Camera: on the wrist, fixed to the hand. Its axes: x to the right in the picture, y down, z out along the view.
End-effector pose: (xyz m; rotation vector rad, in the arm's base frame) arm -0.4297 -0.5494 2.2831 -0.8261 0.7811 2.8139
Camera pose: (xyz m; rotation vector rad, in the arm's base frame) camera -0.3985 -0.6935 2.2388 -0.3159 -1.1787 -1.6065
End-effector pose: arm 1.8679 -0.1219 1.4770 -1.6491 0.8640 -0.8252
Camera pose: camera 1.7541 -0.1994 1.4082 -0.4219 1.3170 0.3813
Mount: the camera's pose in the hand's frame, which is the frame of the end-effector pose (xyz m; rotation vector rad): 0.0030 0.0970 -0.1195 0.3286 -0.3191 1.5626
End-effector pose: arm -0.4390 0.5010 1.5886 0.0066 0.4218 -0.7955
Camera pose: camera -0.4134 0.5867 1.4633 0.4566 -0.0968 0.6876
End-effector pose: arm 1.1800 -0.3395 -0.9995 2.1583 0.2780 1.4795
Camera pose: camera 1.0609 -0.3862 -0.9139 -1.9316 1.1625 -1.1141
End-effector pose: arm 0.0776 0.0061 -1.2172 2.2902 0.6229 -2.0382
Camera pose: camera 0.2206 -0.0502 -1.2263 1.4033 -1.2018 -1.4712
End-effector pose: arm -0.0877 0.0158 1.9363 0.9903 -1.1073 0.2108
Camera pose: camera -0.0661 0.1610 1.9827 0.2094 -1.9922 1.5572
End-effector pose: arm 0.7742 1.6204 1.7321 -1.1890 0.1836 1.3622
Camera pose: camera 0.7578 1.5128 1.6232 -0.3678 1.2260 2.6558
